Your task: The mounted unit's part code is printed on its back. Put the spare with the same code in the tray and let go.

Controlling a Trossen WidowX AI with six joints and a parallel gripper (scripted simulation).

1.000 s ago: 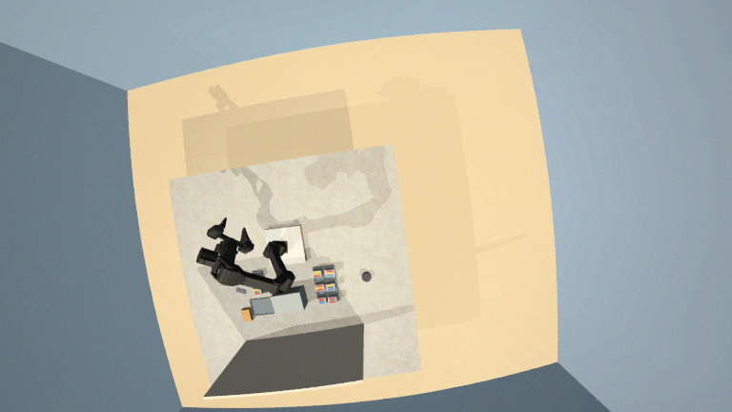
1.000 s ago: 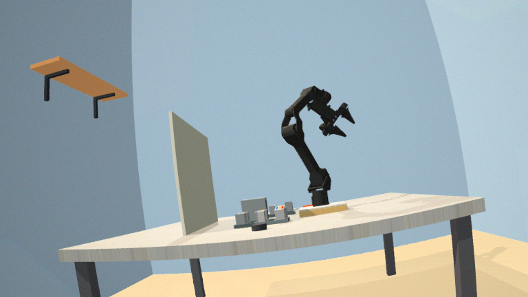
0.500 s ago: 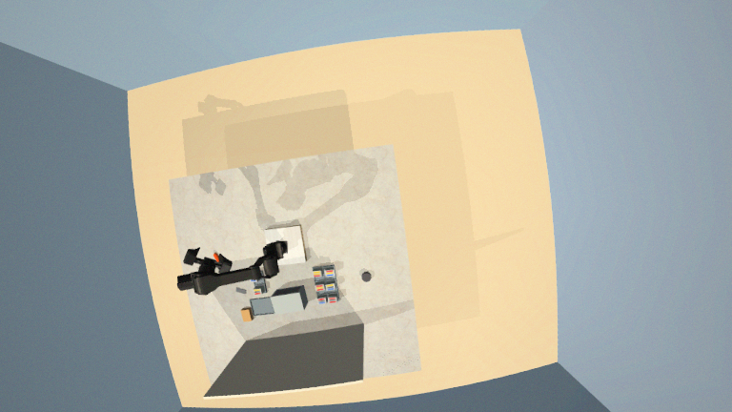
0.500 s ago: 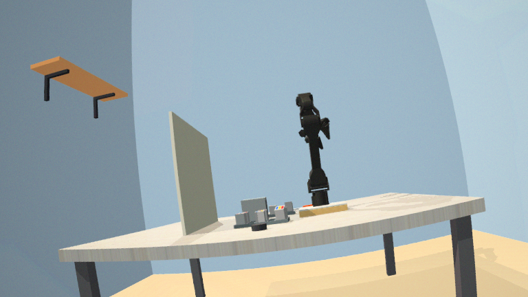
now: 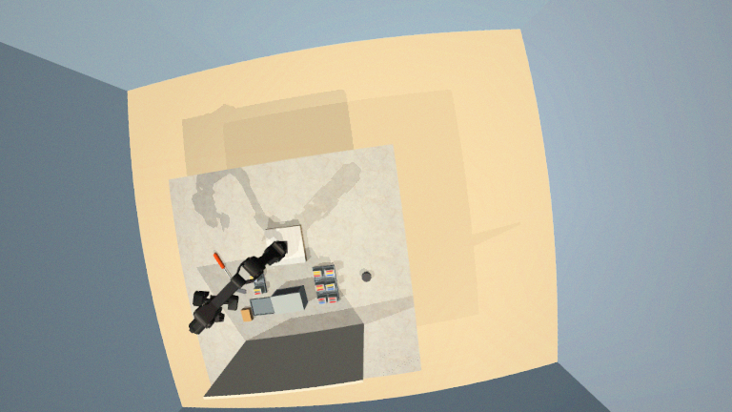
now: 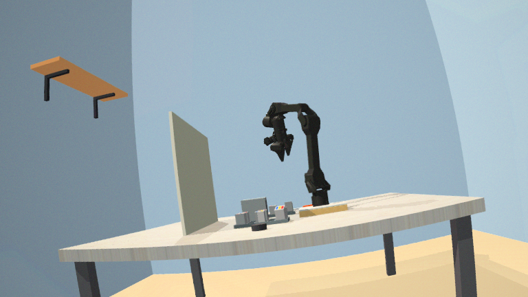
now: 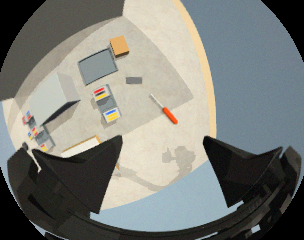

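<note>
Now: gripper tip 43 cm to the right of the grey spare, 23 cm above it and 2 cm short of it. Also, from my gripper tip: grey mounted unit: 28 cm to the left, 22 cm below, 10 cm ahead; then tall upright panel: 33 cm to the left, 33 cm ahead, 5 cm below.
</note>
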